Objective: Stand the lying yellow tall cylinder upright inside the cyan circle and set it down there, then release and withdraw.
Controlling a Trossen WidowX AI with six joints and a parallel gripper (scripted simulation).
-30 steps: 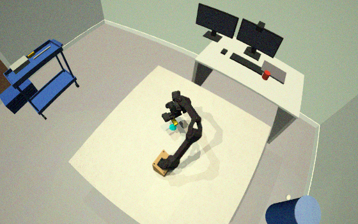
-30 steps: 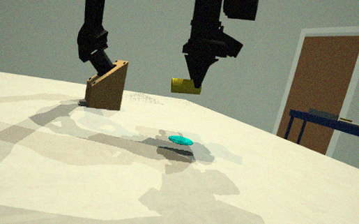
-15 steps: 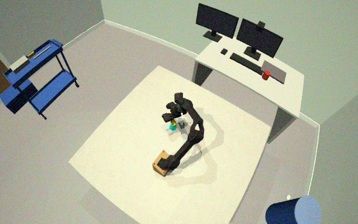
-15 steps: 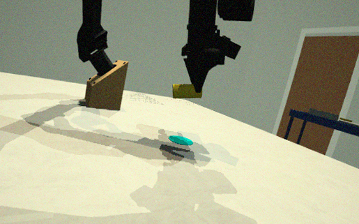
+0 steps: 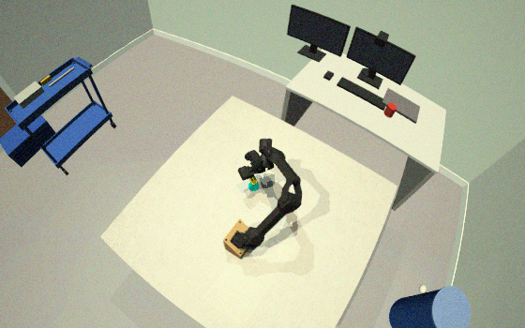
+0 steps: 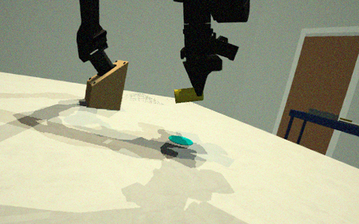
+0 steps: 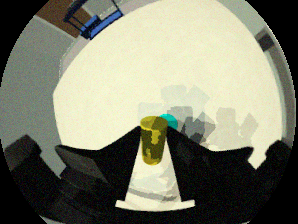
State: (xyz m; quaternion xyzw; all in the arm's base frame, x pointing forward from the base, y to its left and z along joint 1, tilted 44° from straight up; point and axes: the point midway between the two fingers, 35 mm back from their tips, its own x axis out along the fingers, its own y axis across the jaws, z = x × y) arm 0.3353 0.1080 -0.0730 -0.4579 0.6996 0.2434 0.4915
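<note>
My gripper tip is 120 mm above the cyan circle, 20 mm to the left of it and 10 mm short of it. From my gripper tip the other things lie so: yellow cylinder: 20 mm to the right, 10 mm below, 10 mm behind.
</note>
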